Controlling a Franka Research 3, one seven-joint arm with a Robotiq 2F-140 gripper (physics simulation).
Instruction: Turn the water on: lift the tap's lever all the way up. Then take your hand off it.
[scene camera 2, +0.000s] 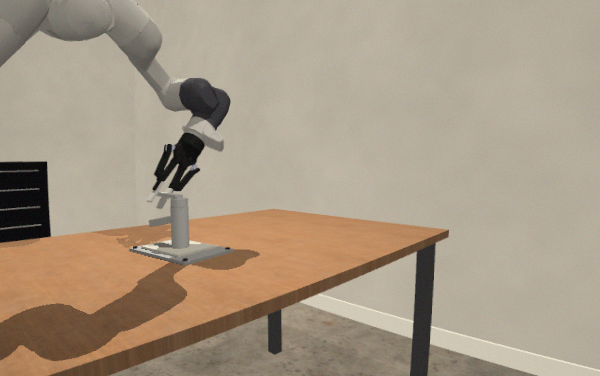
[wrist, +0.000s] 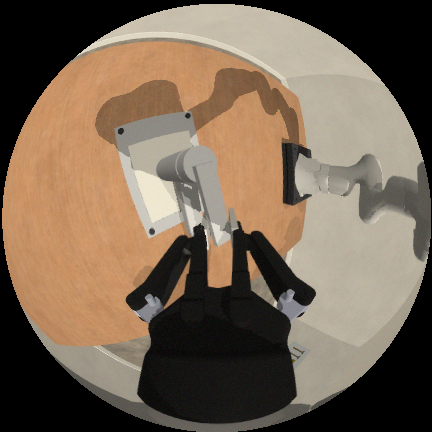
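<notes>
The grey tap (scene camera 2: 180, 225) (wrist: 175, 165) stands upright on a flat square base plate (scene camera 2: 212, 252) (wrist: 154, 123). Its flat lever (scene camera 2: 174, 194) (wrist: 210, 192) sits on top of the column and points out over the spout (scene camera 2: 160, 221) (wrist: 189, 205). In scene camera 2 the lever lies close to level, with its free end very slightly raised. My gripper (scene camera 2: 157, 197) (wrist: 219, 216) comes down at a slant from above and is shut on the lever near its free end, one finger pad on each side. The fingers partly hide that end in scene camera 2.
The tap's plate rests on a wooden table (scene camera 2: 320, 250) (wrist: 75, 200). A black drawer unit (scene camera 2: 24, 200) stands behind the table at the left. In the wrist view, the arm's black mount (wrist: 289, 175) stands at the table's right edge. Shadows of the arm fall across the table.
</notes>
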